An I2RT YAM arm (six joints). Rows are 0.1 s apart.
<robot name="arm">
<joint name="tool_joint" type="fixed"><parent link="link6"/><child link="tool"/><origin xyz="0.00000 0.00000 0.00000" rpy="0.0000 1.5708 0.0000"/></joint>
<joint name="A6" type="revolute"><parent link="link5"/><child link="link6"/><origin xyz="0.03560 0.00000 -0.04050" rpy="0.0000 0.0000 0.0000"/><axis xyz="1 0 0"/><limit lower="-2.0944" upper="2.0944"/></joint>
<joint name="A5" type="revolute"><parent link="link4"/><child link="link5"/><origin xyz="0.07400 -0.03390 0.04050" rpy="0.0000 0.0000 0.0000"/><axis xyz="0 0 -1"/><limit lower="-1.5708" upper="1.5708"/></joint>
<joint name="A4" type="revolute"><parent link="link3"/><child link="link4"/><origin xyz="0.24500 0.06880 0.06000" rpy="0.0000 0.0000 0.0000"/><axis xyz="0 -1 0"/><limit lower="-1.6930" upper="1.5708"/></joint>
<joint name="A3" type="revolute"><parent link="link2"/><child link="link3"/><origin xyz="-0.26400 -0.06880 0.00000" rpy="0.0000 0.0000 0.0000"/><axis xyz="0 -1 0"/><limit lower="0.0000" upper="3.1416"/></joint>
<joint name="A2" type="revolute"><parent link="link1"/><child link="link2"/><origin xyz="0.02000 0.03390 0.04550" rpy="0.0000 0.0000 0.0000"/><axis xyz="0 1 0"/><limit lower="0.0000" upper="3.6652"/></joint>
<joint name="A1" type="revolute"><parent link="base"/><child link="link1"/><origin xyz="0.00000 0.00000 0.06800" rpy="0.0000 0.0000 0.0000"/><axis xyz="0 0 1"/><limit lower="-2.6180" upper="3.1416"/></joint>
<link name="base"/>
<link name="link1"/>
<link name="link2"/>
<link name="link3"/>
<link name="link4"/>
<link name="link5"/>
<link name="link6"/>
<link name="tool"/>
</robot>
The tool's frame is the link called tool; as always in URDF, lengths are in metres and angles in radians.
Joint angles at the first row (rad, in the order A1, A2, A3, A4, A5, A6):
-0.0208, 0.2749, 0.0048, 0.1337, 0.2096, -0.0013
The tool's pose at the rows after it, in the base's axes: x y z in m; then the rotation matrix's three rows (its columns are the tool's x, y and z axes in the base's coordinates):
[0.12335 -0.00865 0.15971], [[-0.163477 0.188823 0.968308], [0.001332 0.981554 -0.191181], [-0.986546 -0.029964 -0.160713]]
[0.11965 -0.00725 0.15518], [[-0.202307 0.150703 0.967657], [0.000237 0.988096 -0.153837], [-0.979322 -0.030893 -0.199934]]
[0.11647 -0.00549 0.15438], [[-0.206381 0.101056 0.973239], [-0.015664 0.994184 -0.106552], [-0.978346 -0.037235 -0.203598]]
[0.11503 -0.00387 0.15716], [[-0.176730 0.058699 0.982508], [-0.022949 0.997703 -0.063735], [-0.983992 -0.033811 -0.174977]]
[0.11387 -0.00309 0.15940], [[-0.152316 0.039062 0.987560], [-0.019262 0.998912 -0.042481], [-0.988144 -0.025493 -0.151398]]
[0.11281 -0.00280 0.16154], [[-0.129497 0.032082 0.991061], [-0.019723 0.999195 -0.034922], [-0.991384 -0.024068 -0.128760]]
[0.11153 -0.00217 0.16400], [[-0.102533 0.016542 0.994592], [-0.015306 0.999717 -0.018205], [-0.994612 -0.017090 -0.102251]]
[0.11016 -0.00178 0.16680], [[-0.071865 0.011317 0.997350], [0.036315 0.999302 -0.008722], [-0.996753 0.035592 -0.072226]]
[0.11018 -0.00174 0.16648], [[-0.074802 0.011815 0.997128], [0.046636 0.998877 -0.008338], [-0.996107 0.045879 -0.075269]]
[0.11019 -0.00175 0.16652], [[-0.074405 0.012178 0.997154], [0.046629 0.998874 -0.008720], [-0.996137 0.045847 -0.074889]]
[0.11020 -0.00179 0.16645], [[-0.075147 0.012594 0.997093], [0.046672 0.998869 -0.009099], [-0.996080 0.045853 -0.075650]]
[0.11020 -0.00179 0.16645], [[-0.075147 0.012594 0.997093], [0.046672 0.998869 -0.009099], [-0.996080 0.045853 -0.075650]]
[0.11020 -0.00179 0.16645], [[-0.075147 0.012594 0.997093], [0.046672 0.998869 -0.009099], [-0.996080 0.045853 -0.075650]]
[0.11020 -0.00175 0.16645], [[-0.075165 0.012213 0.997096], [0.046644 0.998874 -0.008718], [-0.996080 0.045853 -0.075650]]
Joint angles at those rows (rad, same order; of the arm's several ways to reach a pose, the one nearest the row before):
-0.0207, 0.2413, 0.0048, 0.0727, 0.1719, -0.0021
-0.0208, 0.1921, 0.0048, -0.0159, 0.1341, -0.0040
-0.0207, 0.1395, 0.0047, -0.0711, 0.0865, -0.0200
-0.0200, 0.1048, 0.0048, -0.0761, 0.0441, -0.0265
-0.0200, 0.0787, 0.0048, -0.0780, 0.0227, -0.0223
-0.0201, 0.0559, 0.0048, -0.0780, 0.0150, -0.0223
-0.0200, 0.0295, 0.0048, -0.0777, -0.0017, -0.0174
-0.0197, 0.0025, 0.0048, -0.0746, -0.0109, 0.0349
-0.0193, 0.0032, 0.0048, -0.0769, -0.0109, 0.0452
-0.0193, 0.0033, 0.0048, -0.0764, -0.0105, 0.0452
-0.0196, 0.0036, 0.0048, -0.0769, -0.0105, 0.0452
-0.0196, 0.0036, 0.0048, -0.0769, -0.0105, 0.0452
-0.0196, 0.0036, 0.0048, -0.0769, -0.0105, 0.0452
-0.0193, 0.0036, 0.0048, -0.0769, -0.0105, 0.0452

